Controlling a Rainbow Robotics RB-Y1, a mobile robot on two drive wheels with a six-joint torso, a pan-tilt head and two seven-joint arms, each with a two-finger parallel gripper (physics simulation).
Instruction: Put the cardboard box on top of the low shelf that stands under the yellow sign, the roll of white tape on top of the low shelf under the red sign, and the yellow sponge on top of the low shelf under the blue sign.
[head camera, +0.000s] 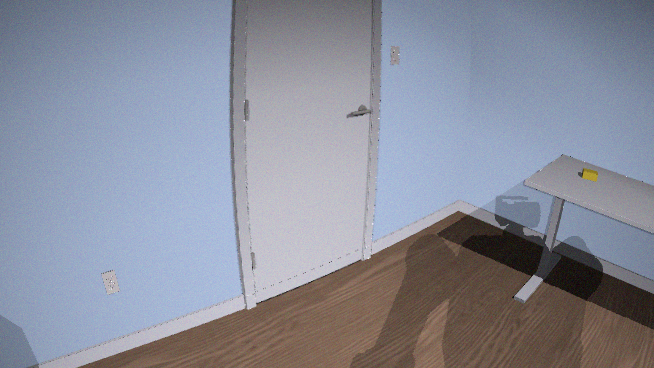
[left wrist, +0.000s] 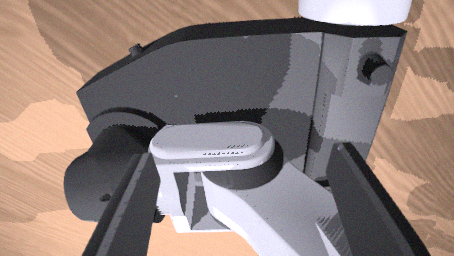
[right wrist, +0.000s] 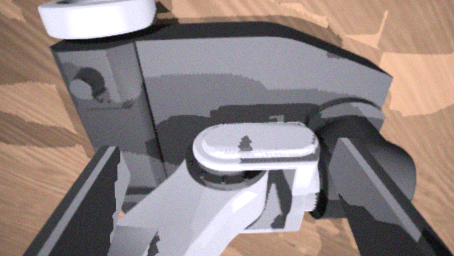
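A small yellow block, which looks like the sponge, lies on the white table at the right of the head view, near the table's left end. My left gripper is open and empty, with its two dark fingers wide apart over my own base and the floor. My right gripper is open and empty in the same way. Both are far from the sponge. The cardboard box, the roll of white tape, the low shelves and the coloured signs do not show in these views.
A closed white door with a lever handle stands in the blue wall. The table's metal leg and foot stand on the wooden floor. My shadow falls across the floor and the wall under the table.
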